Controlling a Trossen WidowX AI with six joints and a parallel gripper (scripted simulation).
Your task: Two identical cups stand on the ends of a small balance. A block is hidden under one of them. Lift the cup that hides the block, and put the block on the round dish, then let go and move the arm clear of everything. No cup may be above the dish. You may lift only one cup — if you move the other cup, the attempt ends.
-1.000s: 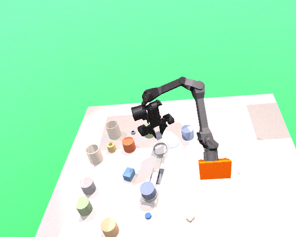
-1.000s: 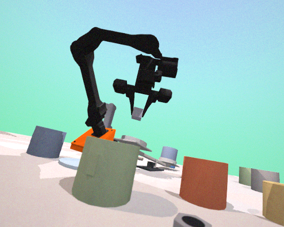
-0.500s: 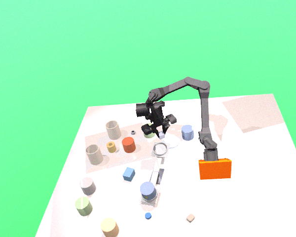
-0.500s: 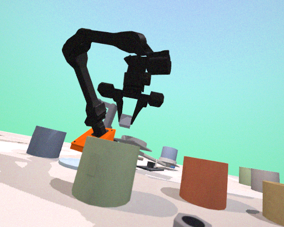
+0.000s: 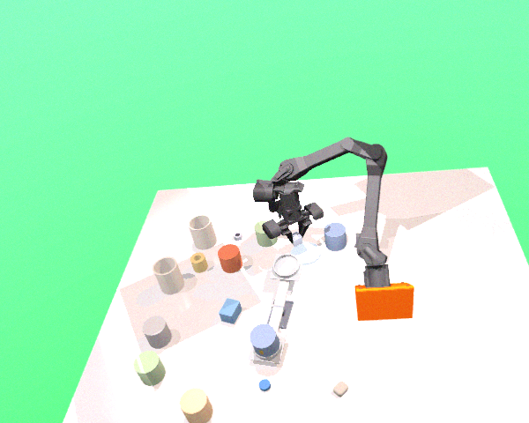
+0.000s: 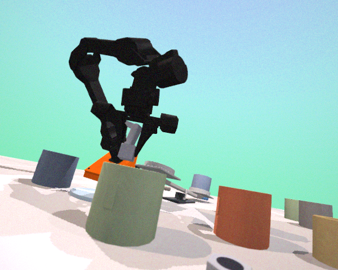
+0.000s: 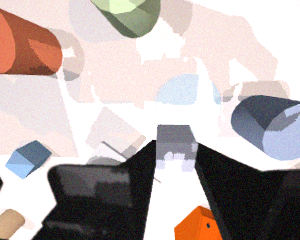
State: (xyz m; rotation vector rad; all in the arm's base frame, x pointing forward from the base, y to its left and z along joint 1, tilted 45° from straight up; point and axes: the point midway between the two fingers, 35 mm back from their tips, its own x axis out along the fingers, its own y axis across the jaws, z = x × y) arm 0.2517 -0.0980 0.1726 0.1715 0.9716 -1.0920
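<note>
Right now the pale blue round dish is 90 mm below my gripper tip, 30 mm to the right of it and 20 mm behind it. Also, from my gripper tip: grey block 10 mm above; then orange cylinder 210 mm ahead, 50 mm below, 20 mm to the left; then balance 220 mm to the left, 50 mm below, 30 mm ahead.
</note>
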